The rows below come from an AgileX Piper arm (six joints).
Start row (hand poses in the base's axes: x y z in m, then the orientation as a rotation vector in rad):
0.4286 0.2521 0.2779 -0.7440 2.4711 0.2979
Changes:
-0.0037 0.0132 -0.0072 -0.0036 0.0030 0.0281
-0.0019 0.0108 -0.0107 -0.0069 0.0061 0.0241
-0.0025 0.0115 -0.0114 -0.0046 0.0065 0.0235
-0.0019 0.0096 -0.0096 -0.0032 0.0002 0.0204
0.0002 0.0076 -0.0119 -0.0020 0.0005 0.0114
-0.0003 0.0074 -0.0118 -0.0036 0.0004 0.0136
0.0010 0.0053 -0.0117 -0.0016 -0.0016 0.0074
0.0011 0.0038 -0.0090 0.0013 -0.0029 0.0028
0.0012 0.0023 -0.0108 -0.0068 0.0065 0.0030
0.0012 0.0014 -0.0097 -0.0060 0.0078 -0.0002
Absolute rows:
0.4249 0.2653 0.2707 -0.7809 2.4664 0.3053
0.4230 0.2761 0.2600 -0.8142 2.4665 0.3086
0.4205 0.2876 0.2486 -0.8459 2.4661 0.3146
0.4186 0.2972 0.2390 -0.8729 2.4602 0.3181
0.4188 0.3048 0.2271 -0.8881 2.4572 0.3200
0.4185 0.3122 0.2153 -0.9067 2.4538 0.3207
0.4195 0.3175 0.2036 -0.9166 2.4501 0.3205
0.4206 0.3213 0.1946 -0.9194 2.4459 0.3215
0.4218 0.3236 0.1838 -0.9264 2.4532 0.3179
0.4230 0.3250 0.1741 -0.9291 2.4626 0.3148

